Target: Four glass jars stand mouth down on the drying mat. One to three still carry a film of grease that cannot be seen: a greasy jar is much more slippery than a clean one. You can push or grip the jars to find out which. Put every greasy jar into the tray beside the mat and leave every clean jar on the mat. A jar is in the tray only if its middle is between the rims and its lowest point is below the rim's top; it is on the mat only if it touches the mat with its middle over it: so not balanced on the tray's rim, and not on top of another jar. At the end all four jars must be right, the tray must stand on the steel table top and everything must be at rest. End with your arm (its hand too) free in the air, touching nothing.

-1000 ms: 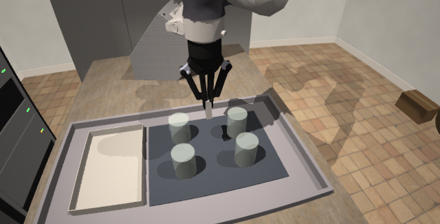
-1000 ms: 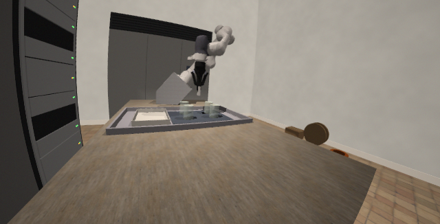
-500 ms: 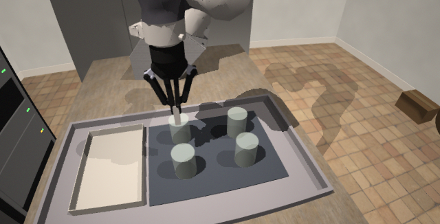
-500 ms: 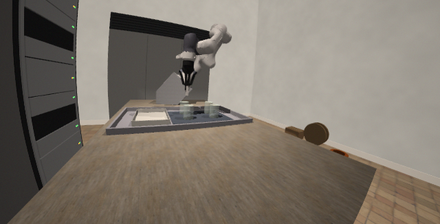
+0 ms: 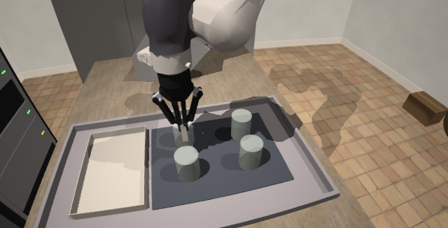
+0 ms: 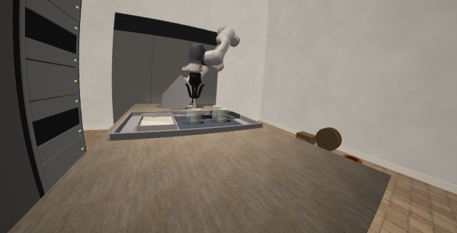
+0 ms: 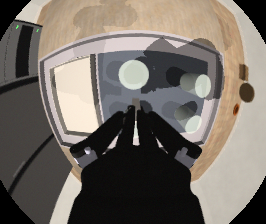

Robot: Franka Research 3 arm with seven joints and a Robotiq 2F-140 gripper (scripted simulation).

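The rimmed steel table top is 3 cm ahead of my hand, 2 cm to the right of it and 12 cm below it. The rest, counted from my hand: dark drying mat (1 cm behind, 9 cm to the left, 12 cm below); cream tray (5 cm ahead, 23 cm to the right, 11 cm below).
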